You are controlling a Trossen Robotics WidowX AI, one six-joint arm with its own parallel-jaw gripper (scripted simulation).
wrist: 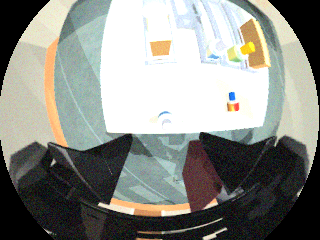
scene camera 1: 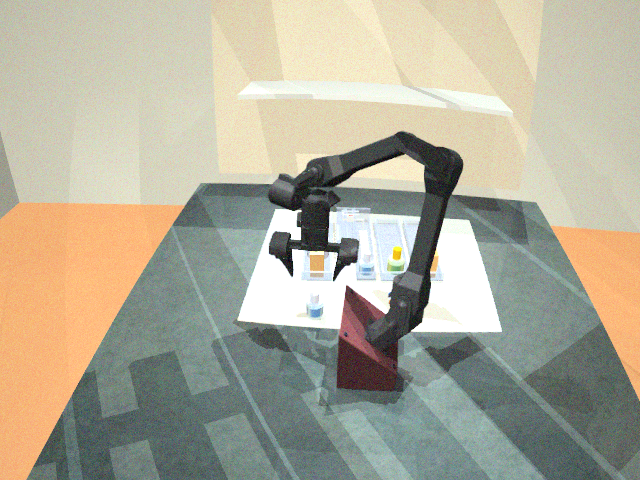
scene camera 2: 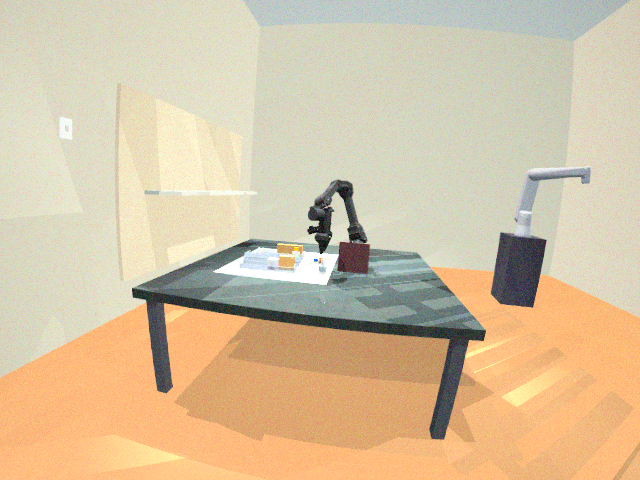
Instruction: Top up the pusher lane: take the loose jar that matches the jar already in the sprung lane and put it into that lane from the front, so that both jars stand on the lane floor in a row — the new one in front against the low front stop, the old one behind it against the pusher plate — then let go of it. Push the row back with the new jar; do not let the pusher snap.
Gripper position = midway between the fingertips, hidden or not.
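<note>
You'd find my gripper (scene camera 1: 312, 278) open and holding nothing. The wrist camera has the gripper (wrist: 167, 136) as well.
</note>
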